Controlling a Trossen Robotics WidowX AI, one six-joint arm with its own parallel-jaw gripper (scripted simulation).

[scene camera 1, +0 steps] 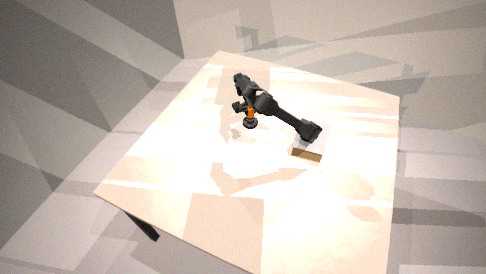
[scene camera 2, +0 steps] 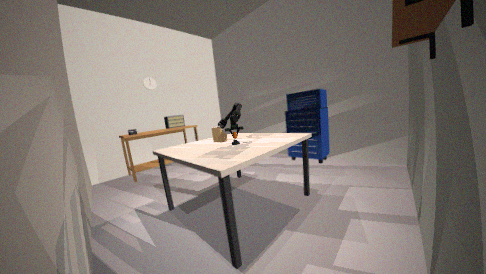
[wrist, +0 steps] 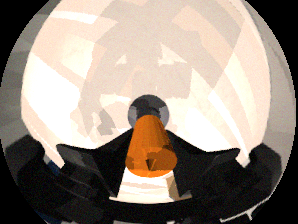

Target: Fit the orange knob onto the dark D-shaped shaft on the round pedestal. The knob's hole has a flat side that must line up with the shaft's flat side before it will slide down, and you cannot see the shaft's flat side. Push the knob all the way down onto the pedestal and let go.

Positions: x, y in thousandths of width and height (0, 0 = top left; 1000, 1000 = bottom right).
Labels:
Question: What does my gripper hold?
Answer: An orange knob.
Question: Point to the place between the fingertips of my gripper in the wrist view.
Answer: At 502, 587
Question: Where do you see an orange knob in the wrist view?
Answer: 505, 690

